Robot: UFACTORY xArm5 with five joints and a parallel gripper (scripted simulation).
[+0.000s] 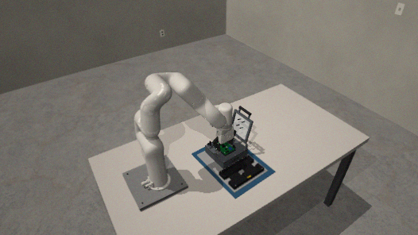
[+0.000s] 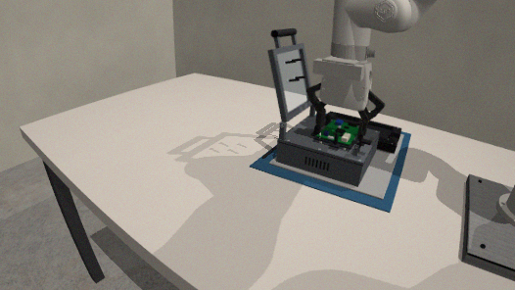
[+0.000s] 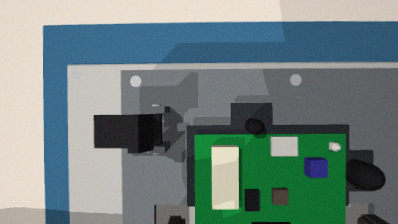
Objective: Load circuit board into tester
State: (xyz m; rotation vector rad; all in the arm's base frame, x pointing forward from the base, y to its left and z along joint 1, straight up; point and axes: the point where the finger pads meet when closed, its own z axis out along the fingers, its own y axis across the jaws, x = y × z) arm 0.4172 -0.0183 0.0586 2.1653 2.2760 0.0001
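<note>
The green circuit board is right at my hand. From my hand the other things lie so: dark nest 10 mm to the left, 10 mm below; tester lid 120 mm ahead, 100 mm above, 10 mm to the left.
</note>
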